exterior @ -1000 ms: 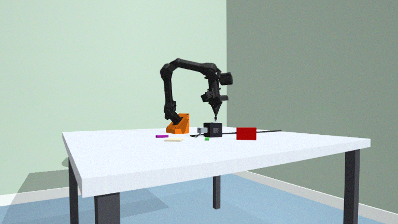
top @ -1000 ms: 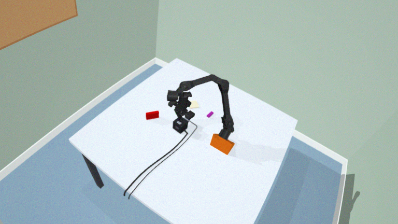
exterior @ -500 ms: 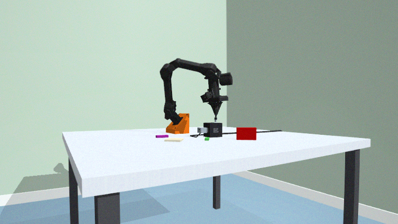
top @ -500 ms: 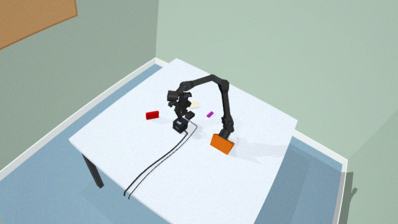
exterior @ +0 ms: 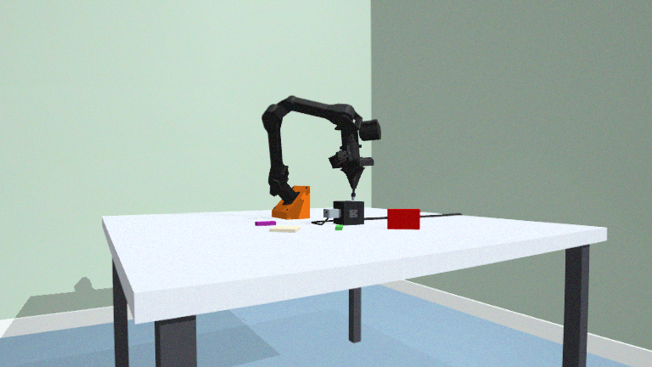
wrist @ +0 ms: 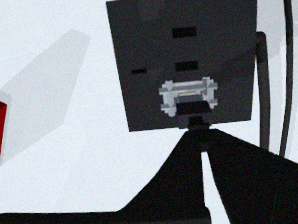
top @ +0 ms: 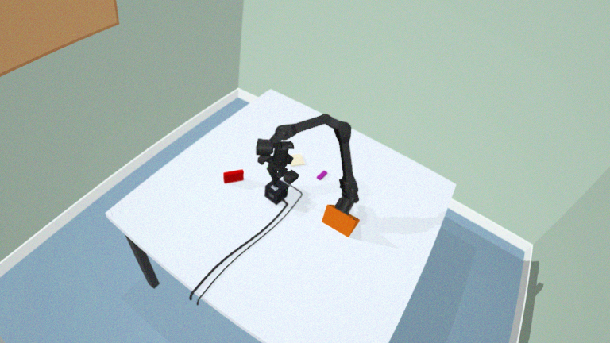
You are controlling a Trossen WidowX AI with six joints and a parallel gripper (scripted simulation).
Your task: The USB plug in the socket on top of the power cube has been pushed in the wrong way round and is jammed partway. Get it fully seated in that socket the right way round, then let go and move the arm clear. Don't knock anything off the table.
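Now: gripper tip 2 cm above the black USB plug. Round my gripper tip: tile (2 cm ahead, 29 cm to the right, 11 cm below); then green piece (9 cm ahead, 15 cm to the right, 11 cm below); then red block (21 cm ahead, 9 cm below).
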